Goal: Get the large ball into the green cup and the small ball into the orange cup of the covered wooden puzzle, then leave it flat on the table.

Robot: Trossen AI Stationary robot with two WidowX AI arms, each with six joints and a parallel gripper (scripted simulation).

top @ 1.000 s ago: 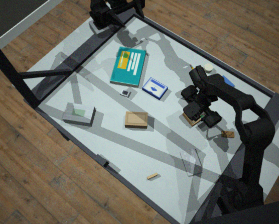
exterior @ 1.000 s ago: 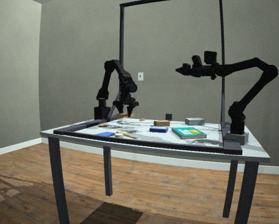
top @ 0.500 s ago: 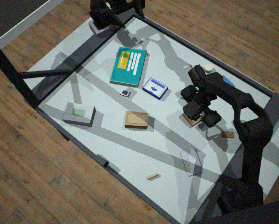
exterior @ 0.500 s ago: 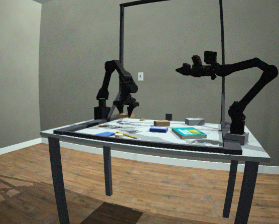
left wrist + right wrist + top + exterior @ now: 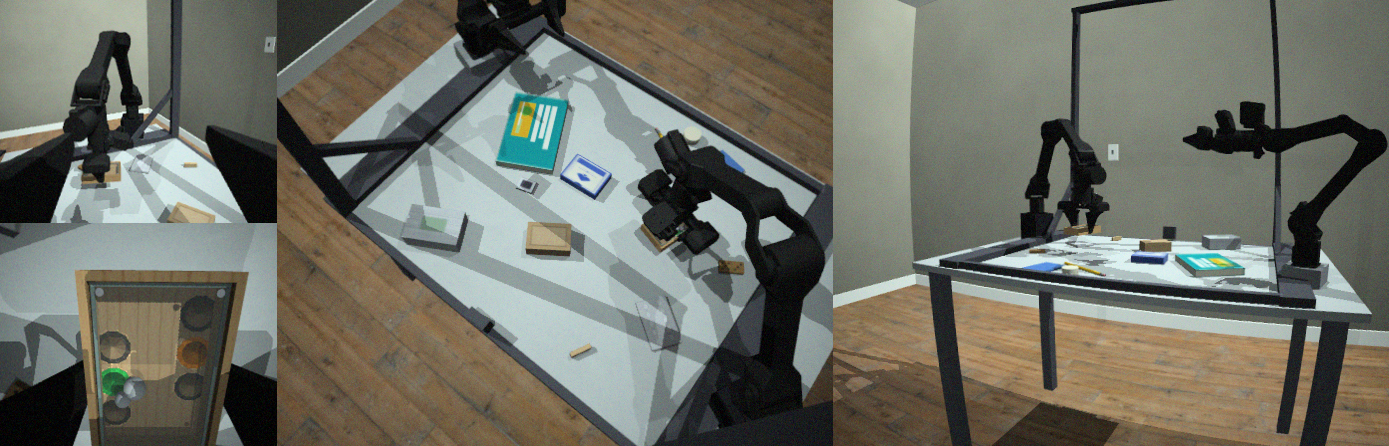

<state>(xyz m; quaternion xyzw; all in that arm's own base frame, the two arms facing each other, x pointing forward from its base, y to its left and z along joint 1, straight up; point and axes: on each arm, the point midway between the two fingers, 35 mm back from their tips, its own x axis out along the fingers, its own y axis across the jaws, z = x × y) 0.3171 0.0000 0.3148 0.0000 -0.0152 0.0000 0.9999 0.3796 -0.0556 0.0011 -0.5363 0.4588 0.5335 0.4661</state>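
Right now my right hand is 30 mm above the covered wooden puzzle.
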